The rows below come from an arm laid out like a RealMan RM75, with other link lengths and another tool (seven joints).
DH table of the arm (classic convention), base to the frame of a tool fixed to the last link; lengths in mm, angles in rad. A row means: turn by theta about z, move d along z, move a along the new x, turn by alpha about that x. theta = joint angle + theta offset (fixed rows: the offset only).
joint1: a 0; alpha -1.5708; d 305.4; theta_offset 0
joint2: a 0; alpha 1.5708; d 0; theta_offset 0
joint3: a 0; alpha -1.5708; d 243.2; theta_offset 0
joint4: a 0; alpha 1.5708; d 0; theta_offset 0
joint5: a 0; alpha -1.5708; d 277.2; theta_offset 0
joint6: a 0; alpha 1.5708; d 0; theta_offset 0
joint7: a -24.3; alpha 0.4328; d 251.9; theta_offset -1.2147
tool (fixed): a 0; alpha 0; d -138.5; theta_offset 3.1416
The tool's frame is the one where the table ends.
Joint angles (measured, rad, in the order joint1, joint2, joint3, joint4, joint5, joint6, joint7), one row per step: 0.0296, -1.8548, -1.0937, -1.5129, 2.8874, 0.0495, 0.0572; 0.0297, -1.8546, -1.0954, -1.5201, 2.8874, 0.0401, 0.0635; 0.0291, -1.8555, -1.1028, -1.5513, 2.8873, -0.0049, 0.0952; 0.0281, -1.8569, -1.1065, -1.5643, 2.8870, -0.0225, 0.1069; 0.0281, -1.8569, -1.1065, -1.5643, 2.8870, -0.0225, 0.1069; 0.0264, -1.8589, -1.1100, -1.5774, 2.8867, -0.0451, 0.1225; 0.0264, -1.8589, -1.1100, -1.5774, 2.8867, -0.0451, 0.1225; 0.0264, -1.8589, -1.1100, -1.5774, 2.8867, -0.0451, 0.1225; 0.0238, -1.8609, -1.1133, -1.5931, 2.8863, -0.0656, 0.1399; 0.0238, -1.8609, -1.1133, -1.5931, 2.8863, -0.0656, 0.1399; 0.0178, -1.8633, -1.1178, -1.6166, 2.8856, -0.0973, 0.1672
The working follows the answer.
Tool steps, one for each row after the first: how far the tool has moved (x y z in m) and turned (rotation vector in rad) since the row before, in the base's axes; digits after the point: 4 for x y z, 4 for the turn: 0.0014, 0.0002, 0.0004, -0.0006, 0.0066, -0.0011; 0.0063, 0.0009, 0.0011, -0.0044, 0.0325, -0.0048; 0.0032, 0.0006, 0.0008, -0.0009, 0.0105, -0.0028; 0.0000, 0.0000, 0.0000, 0.0000, 0.0000, 0.0000; 0.0030, 0.0005, 0.0001, -0.0033, 0.0155, -0.0016; 0.0000, 0.0000, 0.0000, 0.0000, 0.0000, 0.0000; 0.0000, 0.0000, 0.0000, 0.0000, 0.0000, 0.0000; 0.0045, 0.0004, 0.0005, -0.0017, 0.0150, -0.0072; 0.0000, 0.0000, 0.0000, 0.0000, 0.0000, 0.0000; 0.0072, 0.0005, 0.0006, -0.0034, 0.0245, -0.0130
Tool pose at each row, in the base's axes (x y z in m, rotation vector in rad; rounded; the steps above come from the unrounded poses): -0.1490, 0.3399, 0.0424, -1.8508, 1.3387, 1.1909; -0.1476, 0.3402, 0.0428, -1.8478, 1.3437, 1.1971; -0.1413, 0.3411, 0.0440, -1.8345, 1.3686, 1.2276; -0.1381, 0.3416, 0.0447, -1.8287, 1.3771, 1.2371; -0.1381, 0.3416, 0.0447, -1.8287, 1.3771, 1.2371; -0.1351, 0.3422, 0.0448, -1.8235, 1.3894, 1.2513; -0.1351, 0.3422, 0.0448, -1.8235, 1.3894, 1.2513; -0.1351, 0.3422, 0.0448, -1.8235, 1.3894, 1.2513; -0.1305, 0.3425, 0.0453, -1.8122, 1.4043, 1.2630; -0.1305, 0.3425, 0.0453, -1.8122, 1.4043, 1.2630; -0.1233, 0.3431, 0.0459, -1.7927, 1.4300, 1.2811

